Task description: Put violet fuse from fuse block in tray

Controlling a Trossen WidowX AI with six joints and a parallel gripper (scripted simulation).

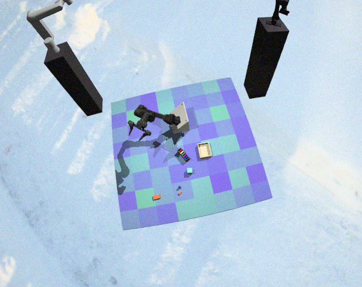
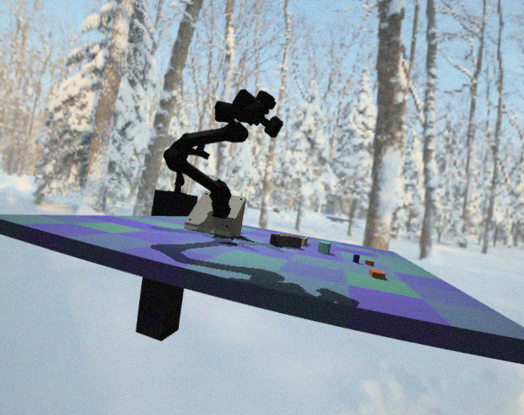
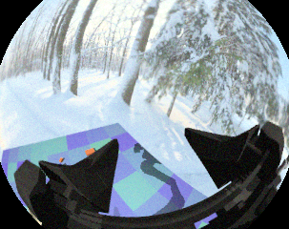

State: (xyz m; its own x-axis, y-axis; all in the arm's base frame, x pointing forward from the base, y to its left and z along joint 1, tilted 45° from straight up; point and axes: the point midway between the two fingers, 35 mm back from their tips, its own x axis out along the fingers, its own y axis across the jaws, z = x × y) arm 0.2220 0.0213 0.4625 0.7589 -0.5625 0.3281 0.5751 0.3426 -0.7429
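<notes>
Now: the violet fuse 39 cm below my gripper tip, 34 cm to the left of it and 6 cm ahead of it. Round my gripper tip: beige tray 51 cm to the left, 42 cm below, 4 cm ahead; then teal cube 40 cm below, 35 cm to the left, 20 cm ahead.
</notes>
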